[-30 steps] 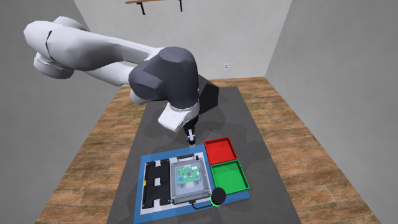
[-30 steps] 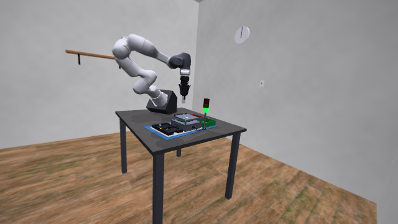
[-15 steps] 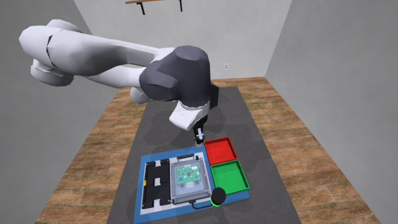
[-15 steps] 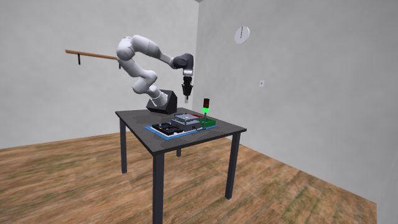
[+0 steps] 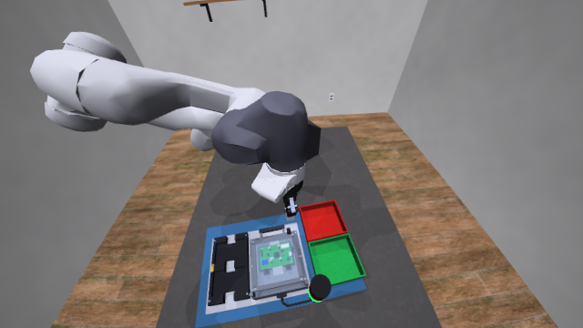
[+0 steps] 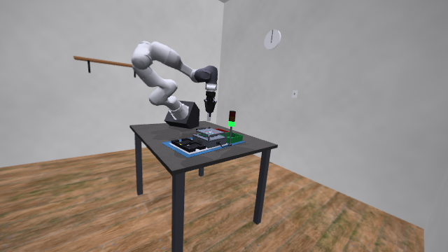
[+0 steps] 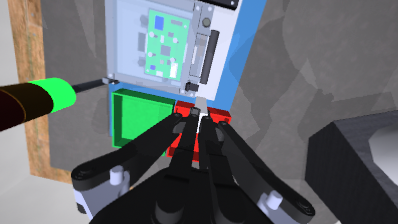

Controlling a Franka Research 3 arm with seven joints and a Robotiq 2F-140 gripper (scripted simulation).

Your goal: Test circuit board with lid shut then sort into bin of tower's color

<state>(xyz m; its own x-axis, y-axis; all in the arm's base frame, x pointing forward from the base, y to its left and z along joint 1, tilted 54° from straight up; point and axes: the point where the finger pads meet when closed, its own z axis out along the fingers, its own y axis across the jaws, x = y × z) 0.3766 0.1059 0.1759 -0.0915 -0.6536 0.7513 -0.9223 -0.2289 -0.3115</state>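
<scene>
Now: hand 20 mm short of the latch hook, 10 mm to the left of it and 100 mm above it. Also, from my hand: green circuit board 70 mm ahead, 80 mm to the right, 110 mm below; clear lid 80 mm ahead, 80 mm to the right, 100 mm below; dark plate 80 mm ahead, 70 mm to the right, 120 mm below.
</scene>
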